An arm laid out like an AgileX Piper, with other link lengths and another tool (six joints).
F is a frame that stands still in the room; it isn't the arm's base.
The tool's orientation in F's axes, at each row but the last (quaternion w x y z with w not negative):
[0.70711, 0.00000, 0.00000, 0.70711]
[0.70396, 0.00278, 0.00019, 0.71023]
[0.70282, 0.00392, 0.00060, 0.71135]
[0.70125, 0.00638, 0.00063, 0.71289]
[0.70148, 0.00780, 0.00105, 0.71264]
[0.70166, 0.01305, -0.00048, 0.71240]
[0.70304, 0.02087, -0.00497, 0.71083]
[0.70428, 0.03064, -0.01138, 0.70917]
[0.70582, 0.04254, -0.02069, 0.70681]
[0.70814, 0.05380, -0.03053, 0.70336]
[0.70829, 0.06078, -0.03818, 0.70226]
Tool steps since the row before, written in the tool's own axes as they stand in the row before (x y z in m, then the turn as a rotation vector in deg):
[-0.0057, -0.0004, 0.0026, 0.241, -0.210, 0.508]
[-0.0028, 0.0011, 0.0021, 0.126, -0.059, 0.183]
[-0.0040, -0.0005, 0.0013, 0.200, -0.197, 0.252]
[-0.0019, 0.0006, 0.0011, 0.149, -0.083, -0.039]
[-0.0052, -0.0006, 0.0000, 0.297, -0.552, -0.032]
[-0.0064, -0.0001, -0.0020, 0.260, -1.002, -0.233]
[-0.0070, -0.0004, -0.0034, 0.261, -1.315, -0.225]
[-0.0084, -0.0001, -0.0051, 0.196, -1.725, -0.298]
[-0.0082, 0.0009, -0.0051, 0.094, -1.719, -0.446]
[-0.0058, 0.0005, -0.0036, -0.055, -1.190, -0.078]
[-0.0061, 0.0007, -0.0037, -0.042, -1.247, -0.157]
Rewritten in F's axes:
[0.0004, -0.0057, 0.0026, 0.210, 0.241, 0.508]
[-0.0011, -0.0028, 0.0021, 0.059, 0.126, 0.183]
[0.0006, -0.0040, 0.0013, 0.196, 0.201, 0.252]
[-0.0006, -0.0019, 0.0011, 0.080, 0.151, -0.039]
[0.0007, -0.0052, -0.0001, 0.547, 0.306, -0.036]
[0.0002, -0.0064, -0.0021, 0.994, 0.280, -0.246]
[0.0004, -0.0069, -0.0037, 1.307, 0.284, -0.245]
[0.0000, -0.0081, -0.0056, 1.715, 0.227, -0.332]
[-0.0011, -0.0077, -0.0058, 1.704, 0.138, -0.489]
[-0.0007, -0.0053, -0.0042, 1.186, -0.051, -0.124]
[-0.0009, -0.0055, -0.0045, 1.241, -0.027, -0.202]

